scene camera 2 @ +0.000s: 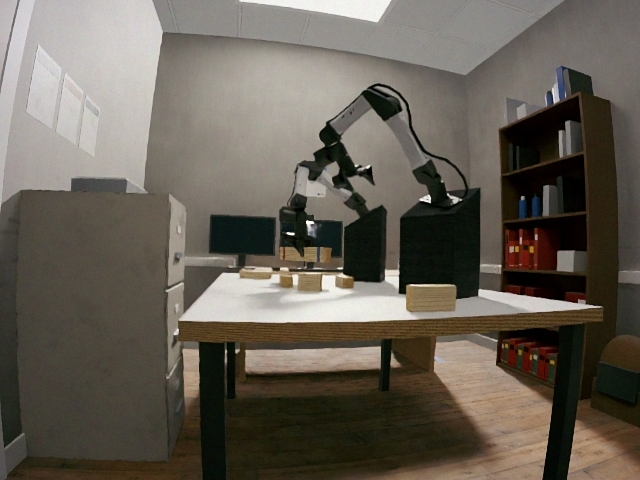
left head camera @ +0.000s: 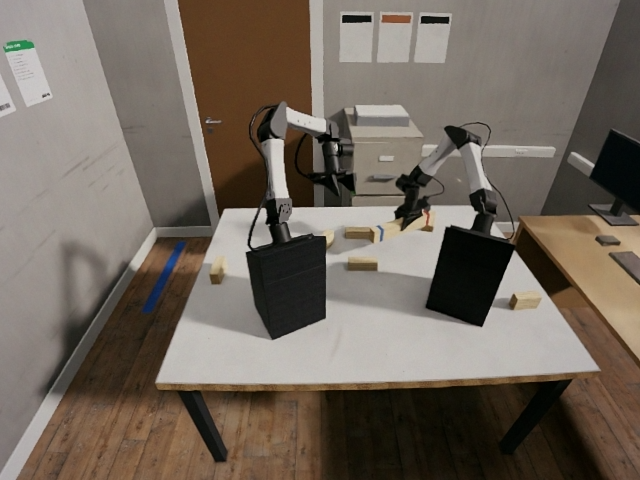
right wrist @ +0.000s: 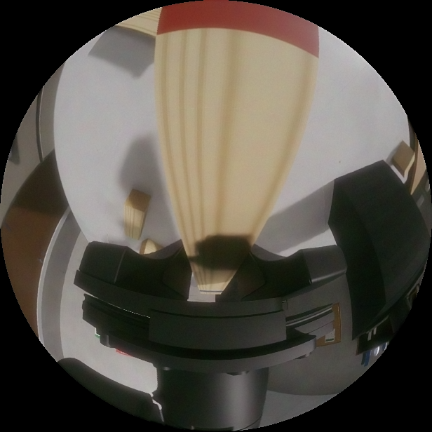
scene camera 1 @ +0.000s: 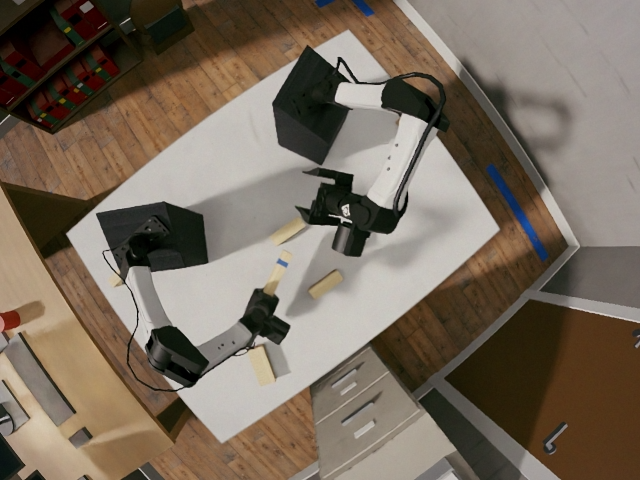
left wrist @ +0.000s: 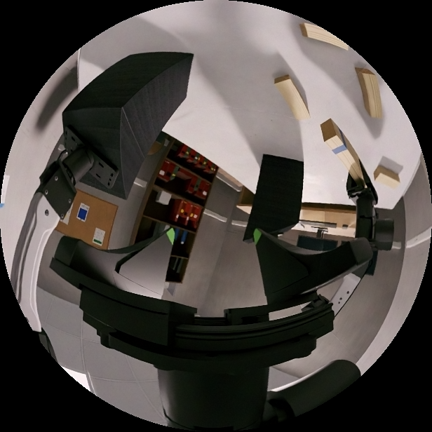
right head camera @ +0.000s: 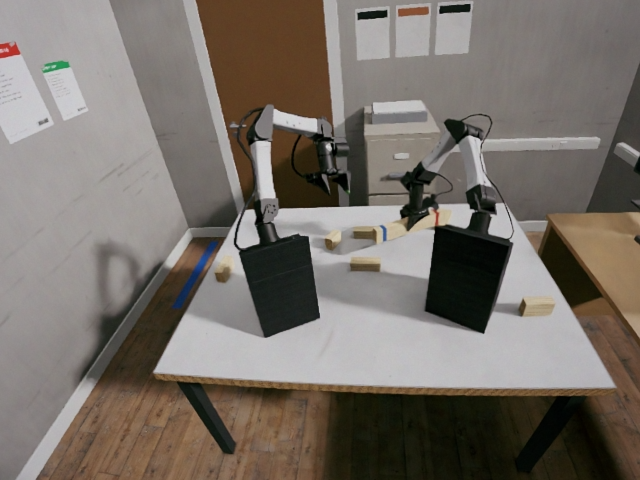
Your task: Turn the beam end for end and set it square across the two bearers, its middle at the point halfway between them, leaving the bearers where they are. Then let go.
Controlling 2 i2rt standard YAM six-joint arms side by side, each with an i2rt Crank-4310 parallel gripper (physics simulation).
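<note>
The beam is raised above the table, roughly level, its blue-banded end to the left and red-banded end to the right in the head views. My right gripper is shut on its middle part. Two parallel wooden blocks, one nearer the arm bases, one farther off, look like the bearers. My left gripper is open and empty, high above the table.
More wooden blocks stand about: one left of the pair, one near the left edge, one near the right edge, and one by the cabinet-side edge. Two black arm bases stand on the table.
</note>
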